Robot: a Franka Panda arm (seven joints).
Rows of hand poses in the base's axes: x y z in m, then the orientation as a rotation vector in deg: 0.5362 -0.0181 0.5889 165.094 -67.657 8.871; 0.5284 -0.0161 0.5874 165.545 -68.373 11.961; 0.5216 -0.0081 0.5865 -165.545 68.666 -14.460; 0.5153 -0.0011 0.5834 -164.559 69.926 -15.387; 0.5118 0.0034 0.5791 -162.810 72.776 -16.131; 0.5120 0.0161 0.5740 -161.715 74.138 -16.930; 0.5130 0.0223 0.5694 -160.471 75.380 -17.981; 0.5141 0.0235 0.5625 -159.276 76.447 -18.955; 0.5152 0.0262 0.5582 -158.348 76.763 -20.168; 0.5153 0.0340 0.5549 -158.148 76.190 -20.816; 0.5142 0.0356 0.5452 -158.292 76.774 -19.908; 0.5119 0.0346 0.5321 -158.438 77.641 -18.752; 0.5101 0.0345 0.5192 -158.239 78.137 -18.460
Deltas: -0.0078 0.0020 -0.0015 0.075 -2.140 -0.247; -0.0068 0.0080 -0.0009 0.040 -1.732 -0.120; -0.0063 0.0070 -0.0031 0.155 -0.725 -0.955; -0.0035 0.0045 -0.0043 0.339 -0.678 -2.077; 0.0002 0.0127 -0.0051 0.202 -0.668 -1.051; 0.0010 0.0062 -0.0046 0.253 -0.884 -1.015; 0.0011 0.0012 -0.0069 0.277 -0.849 -0.904; 0.0011 0.0027 -0.0043 0.192 -1.001 -0.398; 0.0001 0.0078 -0.0033 0.088 -0.549 0.305; -0.0011 0.0016 -0.0097 0.052 0.664 -0.313; -0.0023 -0.0010 -0.0131 0.048 0.855 -0.482; -0.0018 -0.0001 -0.0129 0.111 0.166 -0.339
